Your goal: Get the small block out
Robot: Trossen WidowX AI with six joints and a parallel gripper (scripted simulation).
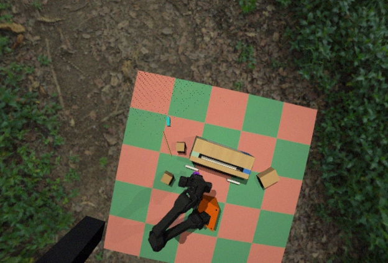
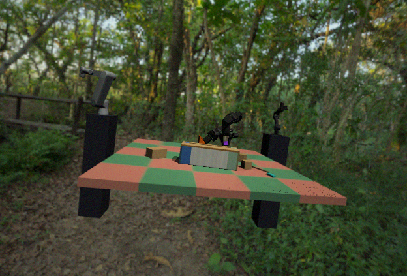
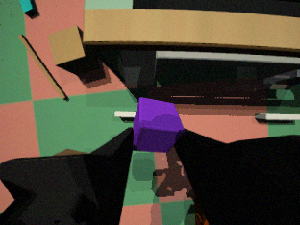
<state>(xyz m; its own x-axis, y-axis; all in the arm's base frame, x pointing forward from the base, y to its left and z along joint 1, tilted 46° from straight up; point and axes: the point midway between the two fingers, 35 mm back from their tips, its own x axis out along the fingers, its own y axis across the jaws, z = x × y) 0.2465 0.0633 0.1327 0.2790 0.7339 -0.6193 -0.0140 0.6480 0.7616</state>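
My gripper tip is 2 cm below the purple block and 1 cm short of it. From my gripper tip the other things lie so: thin stick (23 cm to the left, 12 cm below, 12 cm ahead); then box (13 cm to the right, 11 cm ahead, 6 cm below).
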